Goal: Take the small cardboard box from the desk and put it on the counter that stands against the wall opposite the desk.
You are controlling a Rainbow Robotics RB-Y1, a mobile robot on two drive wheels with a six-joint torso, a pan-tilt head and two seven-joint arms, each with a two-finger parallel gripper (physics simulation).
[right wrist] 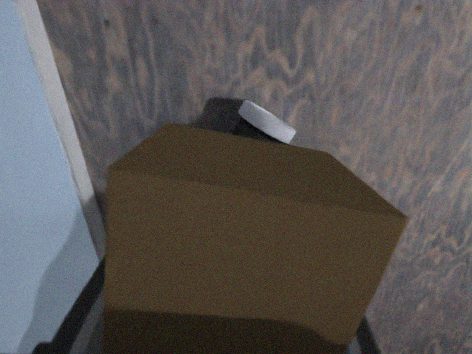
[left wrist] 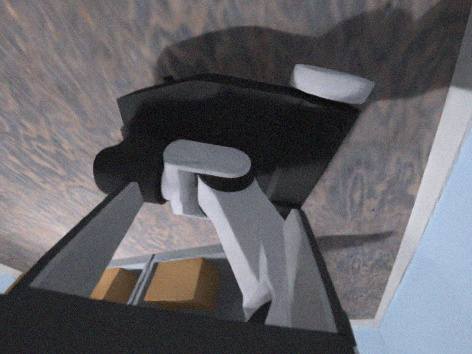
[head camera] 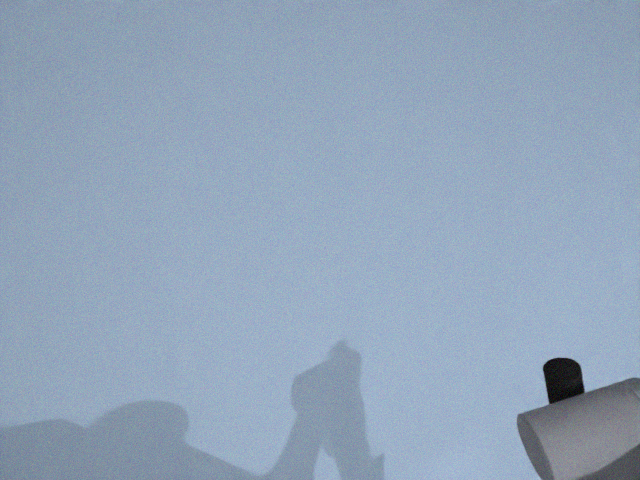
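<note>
The small cardboard box is brown and fills the lower middle of the right wrist view. My right gripper is shut on it; parts of its dark fingers show at both sides of the box, and the fingertips are hidden behind it. My left gripper is open and empty, with its fingers wide apart in front of my own base and torso. Neither the desk nor the counter shows in these views. In the head camera, part of my right arm shows at the lower right; its gripper is out of view.
A plain blue wall with my shadow fills the head camera's background. Its white baseboard runs beside my dark base. A grey shelf unit holding cardboard boxes shows low in the left wrist view.
</note>
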